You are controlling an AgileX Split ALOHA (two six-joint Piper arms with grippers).
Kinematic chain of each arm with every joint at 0, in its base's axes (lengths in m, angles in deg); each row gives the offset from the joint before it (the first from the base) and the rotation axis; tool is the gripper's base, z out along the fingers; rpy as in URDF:
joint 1: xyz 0 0 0.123 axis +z
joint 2: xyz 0 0 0 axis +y
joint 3: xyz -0.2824 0 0.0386 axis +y
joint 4: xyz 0.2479 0 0.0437 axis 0.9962 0 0.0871
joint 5: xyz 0 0 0 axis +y
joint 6: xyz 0.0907 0 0.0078 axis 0.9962 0 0.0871
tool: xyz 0 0 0 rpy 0 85 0
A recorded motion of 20 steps. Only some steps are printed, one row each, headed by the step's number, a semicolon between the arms.
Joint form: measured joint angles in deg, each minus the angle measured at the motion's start. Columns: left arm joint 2, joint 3, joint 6, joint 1, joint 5, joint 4; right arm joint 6, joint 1, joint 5, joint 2, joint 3, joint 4.
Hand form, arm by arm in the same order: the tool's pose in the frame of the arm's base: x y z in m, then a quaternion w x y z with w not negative. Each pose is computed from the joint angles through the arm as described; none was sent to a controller.
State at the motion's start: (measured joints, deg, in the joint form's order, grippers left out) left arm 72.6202 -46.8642 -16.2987 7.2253 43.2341 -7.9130; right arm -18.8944 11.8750 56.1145 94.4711 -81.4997 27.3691
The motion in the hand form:
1: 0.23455 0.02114 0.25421 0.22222 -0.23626 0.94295 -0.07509; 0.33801 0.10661 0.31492 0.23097 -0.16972 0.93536 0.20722
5: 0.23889 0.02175 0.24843 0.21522 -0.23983 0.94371 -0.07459; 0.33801 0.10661 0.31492 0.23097 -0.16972 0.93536 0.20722
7: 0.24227 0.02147 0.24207 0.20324 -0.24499 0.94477 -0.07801; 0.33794 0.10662 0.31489 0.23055 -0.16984 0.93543 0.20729
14: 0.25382 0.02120 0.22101 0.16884 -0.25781 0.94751 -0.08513; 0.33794 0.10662 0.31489 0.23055 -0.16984 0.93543 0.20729
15: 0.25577 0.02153 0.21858 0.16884 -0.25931 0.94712 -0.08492; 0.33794 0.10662 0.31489 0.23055 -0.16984 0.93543 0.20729
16: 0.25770 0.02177 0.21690 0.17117 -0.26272 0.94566 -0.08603; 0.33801 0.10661 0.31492 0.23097 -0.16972 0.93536 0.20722
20: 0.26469 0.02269 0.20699 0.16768 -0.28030 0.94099 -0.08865; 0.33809 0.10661 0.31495 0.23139 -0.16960 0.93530 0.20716
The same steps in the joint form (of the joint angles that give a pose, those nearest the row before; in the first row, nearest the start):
1: 0.04 0.06 -0.05 0.00 -0.45 0.00; 0.00 0.00 0.00 0.00 0.00 0.00
5: 1.55 0.06 -0.29 0.00 -1.15 -0.05; 0.00 0.00 0.00 0.00 0.00 0.00
7: 3.04 0.12 -0.33 0.00 -1.35 -0.75; 0.00 0.00 0.05 0.00 0.00 0.00
14: 8.11 0.12 -0.15 0.00 -2.48 -2.63; 0.00 0.00 0.05 0.00 0.00 0.00
15: 8.73 0.12 -0.21 0.00 -3.11 -2.68; 0.00 0.00 0.05 0.00 0.00 0.00
16: 9.20 0.12 -0.42 0.00 -3.88 -2.87; 0.00 0.00 0.00 0.00 0.00 0.00
20: 11.64 0.12 -1.87 0.00 -6.05 -3.37; 0.00 0.00 -0.05 0.00 0.00 0.00

